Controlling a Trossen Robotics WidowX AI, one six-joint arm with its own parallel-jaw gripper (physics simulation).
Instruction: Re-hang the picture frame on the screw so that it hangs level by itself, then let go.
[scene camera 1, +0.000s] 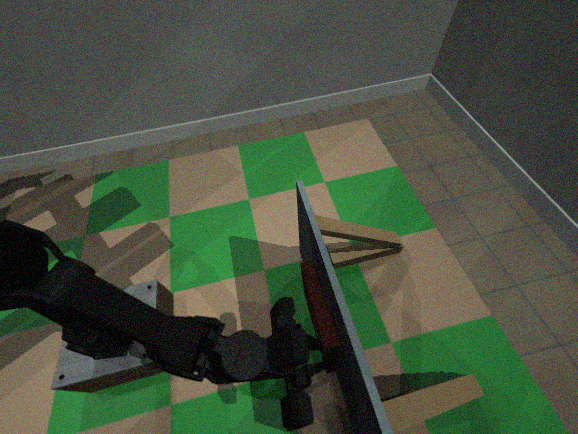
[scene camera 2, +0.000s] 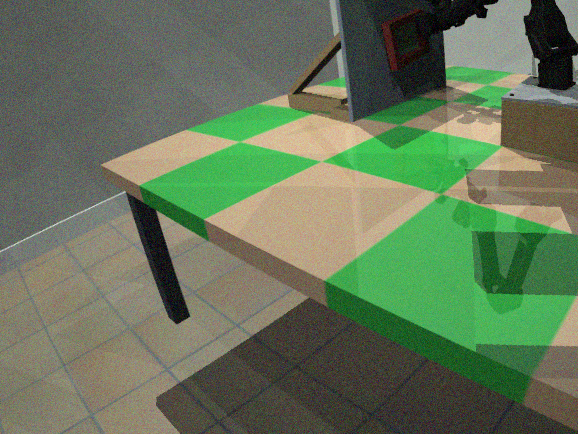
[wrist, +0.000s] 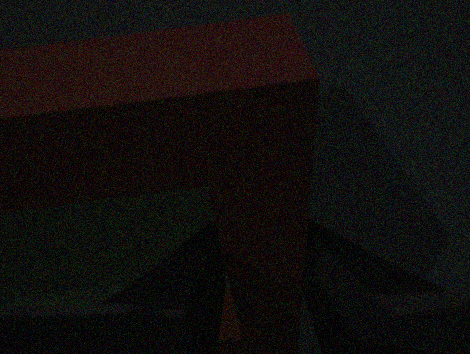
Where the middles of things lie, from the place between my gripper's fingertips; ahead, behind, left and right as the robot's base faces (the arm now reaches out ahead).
The grey upright board (scene camera 1: 359, 391) lies 10 mm ahead of my hand, 70 mm to the left of it and 40 mm below it.
